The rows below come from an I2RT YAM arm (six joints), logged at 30 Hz.
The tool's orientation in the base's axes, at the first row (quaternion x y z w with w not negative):
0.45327, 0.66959, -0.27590, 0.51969
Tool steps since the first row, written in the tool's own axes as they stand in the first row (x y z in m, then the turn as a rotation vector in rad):
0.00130, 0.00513, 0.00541, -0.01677, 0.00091, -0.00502
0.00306, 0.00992, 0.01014, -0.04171, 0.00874, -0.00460
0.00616, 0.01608, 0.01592, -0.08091, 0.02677, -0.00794
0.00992, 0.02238, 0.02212, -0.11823, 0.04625, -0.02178
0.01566, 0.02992, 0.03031, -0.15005, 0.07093, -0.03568
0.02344, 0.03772, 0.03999, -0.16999, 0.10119, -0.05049
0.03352, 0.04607, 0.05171, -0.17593, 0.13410, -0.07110
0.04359, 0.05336, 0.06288, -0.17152, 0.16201, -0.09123
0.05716, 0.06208, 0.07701, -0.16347, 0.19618, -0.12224
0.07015, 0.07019, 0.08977, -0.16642, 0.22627, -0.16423
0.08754, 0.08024, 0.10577, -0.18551, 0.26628, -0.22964
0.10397, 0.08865, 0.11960, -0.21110, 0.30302, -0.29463
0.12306, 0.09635, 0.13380, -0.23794, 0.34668, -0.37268
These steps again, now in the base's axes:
0.00693, -0.00189, -0.00237, -0.00060, -0.00075, 0.01750
0.01324, -0.00321, -0.00501, 0.00780, -0.00567, 0.04176
0.02117, -0.00439, -0.00909, 0.02435, -0.00754, 0.08171
0.02938, -0.00564, -0.01391, 0.03741, 0.00065, 0.12325
0.03949, -0.00739, -0.02110, 0.05483, 0.01293, 0.16014
0.05040, -0.00963, -0.03064, 0.07625, 0.03221, 0.18664
0.06259, -0.01261, -0.04294, 0.09677, 0.06201, 0.20194
0.07359, -0.01559, -0.05516, 0.11252, 0.09253, 0.20680
0.08702, -0.01931, -0.07146, 0.12884, 0.13611, 0.21220
0.09932, -0.02233, -0.08685, 0.13716, 0.18360, 0.23096
0.11459, -0.02582, -0.10720, 0.14469, 0.24995, 0.27321
0.12747, -0.02851, -0.12614, 0.14980, 0.31244, 0.32114
0.13975, -0.03097, -0.14779, 0.15534, 0.38852, 0.37498

